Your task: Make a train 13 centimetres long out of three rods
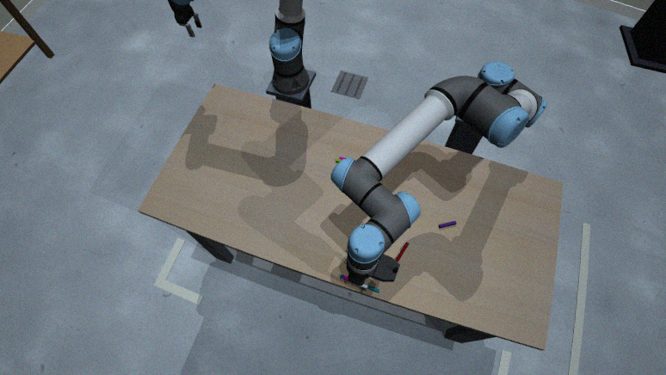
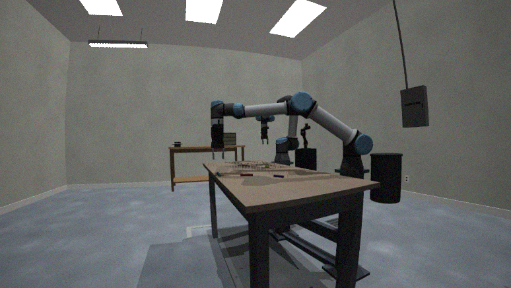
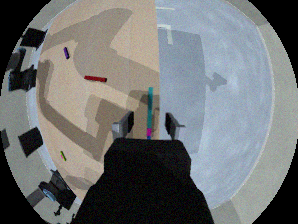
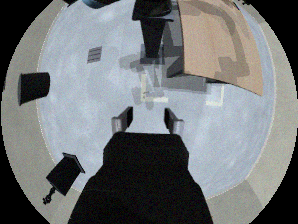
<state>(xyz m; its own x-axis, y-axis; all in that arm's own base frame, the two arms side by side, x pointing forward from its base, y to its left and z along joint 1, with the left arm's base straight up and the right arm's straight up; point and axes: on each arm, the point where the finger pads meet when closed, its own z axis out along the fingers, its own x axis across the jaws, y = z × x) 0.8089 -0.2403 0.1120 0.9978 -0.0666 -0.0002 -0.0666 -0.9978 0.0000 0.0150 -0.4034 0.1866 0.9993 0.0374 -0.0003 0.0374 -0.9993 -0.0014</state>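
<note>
Right now my left hand is 110 mm above the turquoise rod. From my left hand the other things lie so: blue rod (20 mm behind, 70 mm to the right, 110 mm below); red rod (130 mm behind, 100 mm to the left, 110 mm below); purple rod (250 mm behind, 240 mm to the left, 110 mm below).
</note>
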